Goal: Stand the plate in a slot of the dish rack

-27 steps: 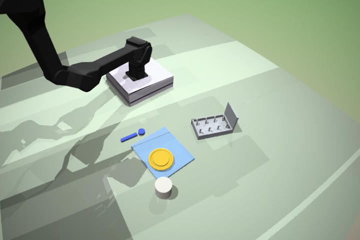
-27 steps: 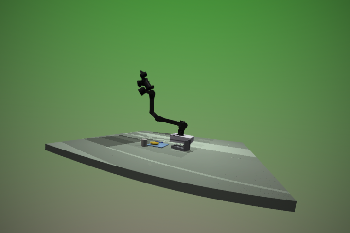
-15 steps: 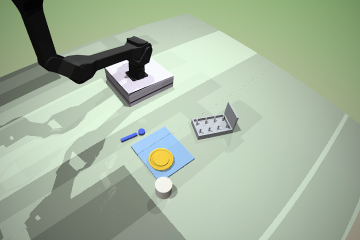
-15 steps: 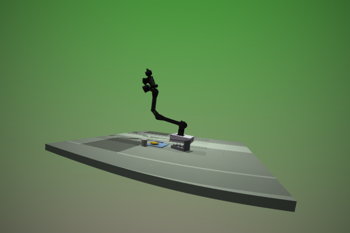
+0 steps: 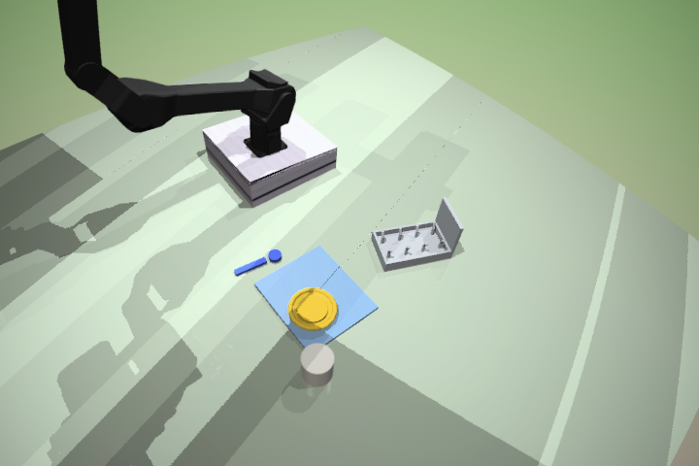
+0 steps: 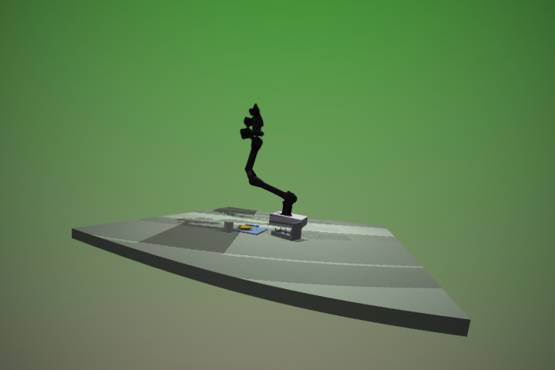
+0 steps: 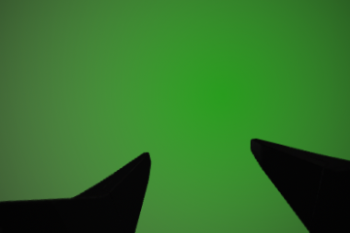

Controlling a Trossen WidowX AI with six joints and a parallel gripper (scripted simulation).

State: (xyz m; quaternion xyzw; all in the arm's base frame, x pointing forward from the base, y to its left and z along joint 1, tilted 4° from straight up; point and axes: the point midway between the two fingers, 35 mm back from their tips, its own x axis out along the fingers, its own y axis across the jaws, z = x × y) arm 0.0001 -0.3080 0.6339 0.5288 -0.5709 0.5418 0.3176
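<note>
My gripper tip is now 340 mm short of the yellow plate, 160 mm to the right of it and 730 mm above it. Also, from my gripper tip: grey dish rack: 340 mm ahead, 370 mm to the left, 720 mm below; blue spoon: 220 mm ahead, 150 mm to the left, 740 mm below; white cup: 420 mm ahead, 110 mm to the left, 720 mm below.
</note>
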